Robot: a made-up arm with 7 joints. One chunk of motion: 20 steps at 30 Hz.
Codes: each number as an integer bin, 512 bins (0 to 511) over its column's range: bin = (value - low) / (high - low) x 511, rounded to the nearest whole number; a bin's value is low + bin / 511 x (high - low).
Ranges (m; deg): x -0.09..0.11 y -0.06..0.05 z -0.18..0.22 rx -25..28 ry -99..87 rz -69..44
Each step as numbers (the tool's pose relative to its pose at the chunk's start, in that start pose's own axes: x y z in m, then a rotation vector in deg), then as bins.
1 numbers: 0.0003 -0.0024 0.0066 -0.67 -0.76 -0.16
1 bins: 231 268 238 235 270 311
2 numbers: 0.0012 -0.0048 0.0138 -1.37 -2.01 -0.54
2 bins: 233 256 248 228 266 310
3 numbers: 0.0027 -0.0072 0.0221 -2.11 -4.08 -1.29
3 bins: 237 245 258 221 261 306
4 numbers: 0.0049 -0.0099 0.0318 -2.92 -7.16 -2.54
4 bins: 242 233 271 213 252 301
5 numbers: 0.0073 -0.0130 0.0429 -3.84 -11.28 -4.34
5 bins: 249 218 285 204 241 292
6 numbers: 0.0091 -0.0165 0.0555 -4.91 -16.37 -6.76
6 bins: 253 202 301 194 227 281
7 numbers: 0.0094 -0.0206 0.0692 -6.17 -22.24 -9.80
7 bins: 254 183 318 182 211 268
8 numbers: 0.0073 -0.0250 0.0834 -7.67 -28.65 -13.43
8 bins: 249 163 336 167 193 251
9 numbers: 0.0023 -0.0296 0.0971 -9.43 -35.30 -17.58
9 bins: 236 141 354 150 175 233
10 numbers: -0.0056 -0.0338 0.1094 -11.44 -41.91 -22.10
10 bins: 216 122 370 131 157 212
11 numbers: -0.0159 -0.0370 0.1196 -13.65 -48.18 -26.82
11 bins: 189 107 383 109 140 191
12 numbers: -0.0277 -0.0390 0.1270 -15.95 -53.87 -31.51
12 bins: 159 98 392 87 124 170
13 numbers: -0.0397 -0.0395 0.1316 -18.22 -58.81 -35.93
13 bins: 129 95 398 65 110 150
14 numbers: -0.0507 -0.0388 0.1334 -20.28 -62.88 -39.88
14 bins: 100 98 400 46 99 132
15 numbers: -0.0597 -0.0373 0.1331 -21.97 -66.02 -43.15
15 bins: 77 105 400 29 91 117
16 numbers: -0.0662 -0.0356 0.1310 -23.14 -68.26 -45.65
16 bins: 61 113 397 18 84 106
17 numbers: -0.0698 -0.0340 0.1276 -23.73 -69.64 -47.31
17 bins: 52 121 393 12 81 98
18 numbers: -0.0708 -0.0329 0.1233 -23.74 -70.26 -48.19
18 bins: 49 126 387 12 79 94
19 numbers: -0.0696 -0.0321 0.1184 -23.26 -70.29 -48.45
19 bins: 52 130 381 17 79 93
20 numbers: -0.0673 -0.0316 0.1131 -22.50 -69.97 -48.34
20 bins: 58 132 374 24 80 93
